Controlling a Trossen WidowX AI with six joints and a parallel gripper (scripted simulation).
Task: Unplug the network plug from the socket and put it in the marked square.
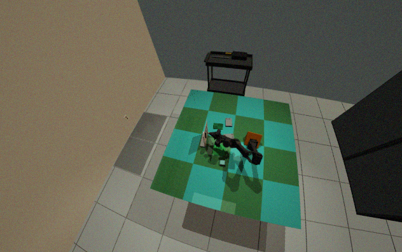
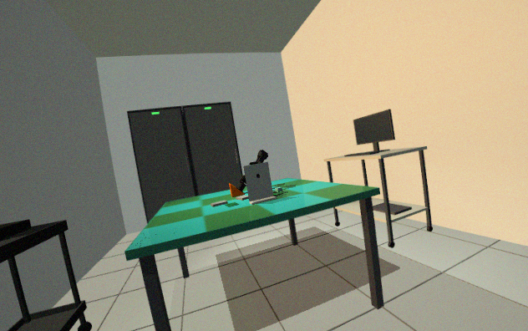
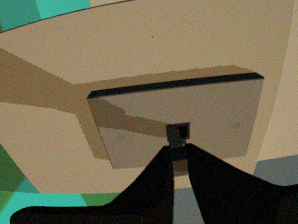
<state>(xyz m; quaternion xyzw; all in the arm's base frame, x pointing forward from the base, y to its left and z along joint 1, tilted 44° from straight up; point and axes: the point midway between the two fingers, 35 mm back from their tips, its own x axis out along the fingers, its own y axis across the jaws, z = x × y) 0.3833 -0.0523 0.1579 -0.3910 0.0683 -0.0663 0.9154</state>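
My gripper tip is 12 cm past the green square, 7 cm to the right of it and 16 cm above it. Also, from my gripper tip: network plug (1 cm ahead); upright panel (4 cm ahead, 5 cm below).
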